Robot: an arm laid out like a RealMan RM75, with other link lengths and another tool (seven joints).
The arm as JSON. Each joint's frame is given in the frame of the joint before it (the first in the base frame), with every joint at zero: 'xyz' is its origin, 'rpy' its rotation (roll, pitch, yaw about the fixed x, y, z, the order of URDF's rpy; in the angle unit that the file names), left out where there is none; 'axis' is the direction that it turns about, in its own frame. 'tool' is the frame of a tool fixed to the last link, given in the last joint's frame.
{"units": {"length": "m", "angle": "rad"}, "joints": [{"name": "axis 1", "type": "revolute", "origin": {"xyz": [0.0, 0.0, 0.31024]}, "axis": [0.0, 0.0, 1.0]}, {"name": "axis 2", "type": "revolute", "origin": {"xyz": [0.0, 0.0, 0.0], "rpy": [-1.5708, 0.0, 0.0]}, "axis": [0.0, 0.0, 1.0]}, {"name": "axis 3", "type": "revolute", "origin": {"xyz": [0.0, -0.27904, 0.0], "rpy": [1.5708, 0.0, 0.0]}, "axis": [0.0, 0.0, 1.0]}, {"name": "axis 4", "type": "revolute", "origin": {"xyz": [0.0, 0.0, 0.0], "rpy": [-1.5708, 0.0, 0.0]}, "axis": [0.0, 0.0, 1.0]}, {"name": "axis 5", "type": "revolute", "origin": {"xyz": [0.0, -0.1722, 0.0], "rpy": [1.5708, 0.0, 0.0]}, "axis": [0.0, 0.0, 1.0]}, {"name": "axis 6", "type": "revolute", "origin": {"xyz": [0.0, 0.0, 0.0], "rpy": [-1.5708, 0.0, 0.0]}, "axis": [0.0, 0.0, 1.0]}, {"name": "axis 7", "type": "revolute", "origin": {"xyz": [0.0, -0.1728, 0.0], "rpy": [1.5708, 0.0, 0.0]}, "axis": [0.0, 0.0, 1.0]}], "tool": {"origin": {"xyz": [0.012, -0.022, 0.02], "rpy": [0.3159, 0.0, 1.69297]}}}
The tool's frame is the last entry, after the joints.
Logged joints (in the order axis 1, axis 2, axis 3, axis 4, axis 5, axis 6, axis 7), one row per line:
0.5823, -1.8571, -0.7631, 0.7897, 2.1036, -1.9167, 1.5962
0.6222, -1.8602, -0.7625, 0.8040, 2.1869, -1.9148, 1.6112
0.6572, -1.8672, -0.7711, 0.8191, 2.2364, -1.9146, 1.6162
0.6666, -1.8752, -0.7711, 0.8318, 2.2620, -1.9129, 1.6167
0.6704, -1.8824, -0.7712, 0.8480, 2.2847, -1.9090, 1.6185
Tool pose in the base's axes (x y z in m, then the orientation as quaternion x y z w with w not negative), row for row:
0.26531, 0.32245, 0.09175, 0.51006, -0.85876, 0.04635, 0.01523
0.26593, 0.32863, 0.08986, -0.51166, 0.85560, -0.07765, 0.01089
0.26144, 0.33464, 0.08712, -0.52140, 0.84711, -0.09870, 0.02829
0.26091, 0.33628, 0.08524, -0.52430, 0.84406, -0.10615, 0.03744
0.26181, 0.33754, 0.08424, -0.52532, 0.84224, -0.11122, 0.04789
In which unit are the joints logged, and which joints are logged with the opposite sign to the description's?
The joints are logged in radians. Opposite sign: axis 2, axis 4, axis 5.
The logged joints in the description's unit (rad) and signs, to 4 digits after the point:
0.5823, 1.8571, -0.7631, -0.7897, -2.1036, -1.9167, 1.5962
0.6222, 1.8602, -0.7625, -0.8040, -2.1869, -1.9148, 1.6112
0.6572, 1.8672, -0.7711, -0.8191, -2.2364, -1.9146, 1.6162
0.6666, 1.8752, -0.7711, -0.8318, -2.2620, -1.9129, 1.6167
0.6704, 1.8824, -0.7712, -0.8480, -2.2847, -1.9090, 1.6185

